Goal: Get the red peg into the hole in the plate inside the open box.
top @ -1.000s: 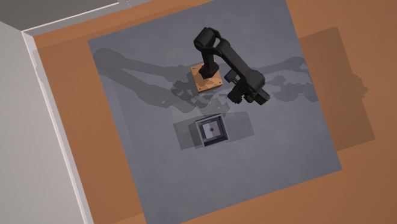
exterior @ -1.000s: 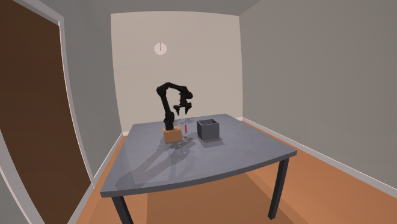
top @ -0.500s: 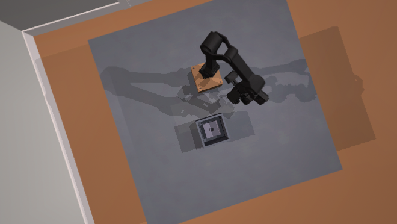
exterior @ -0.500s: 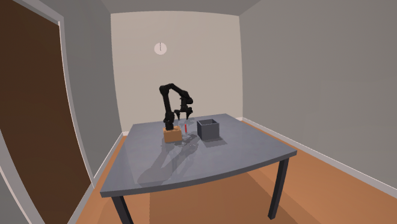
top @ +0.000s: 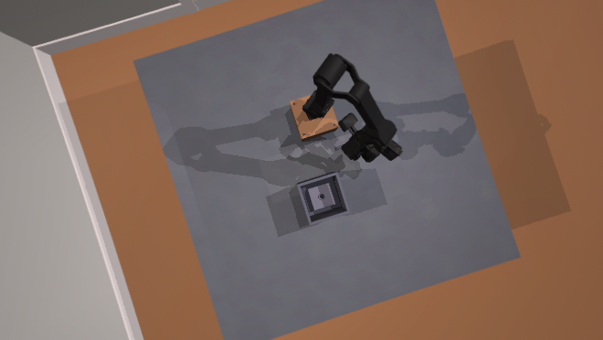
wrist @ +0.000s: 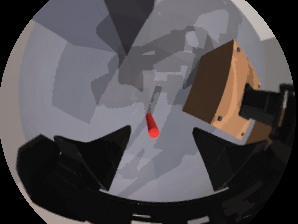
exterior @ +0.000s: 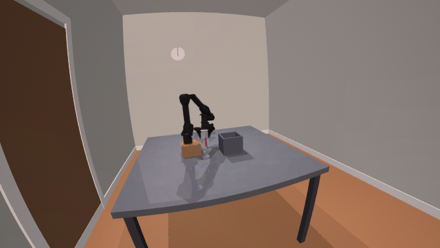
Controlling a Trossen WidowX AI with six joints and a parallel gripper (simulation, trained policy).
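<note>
Right now the red peg is 1 cm ahead of my gripper tip, 1 cm to the left of it and 4 cm below it. Round my gripper tip: light plate (15 cm ahead, 21 cm to the right, 3 cm below).
</note>
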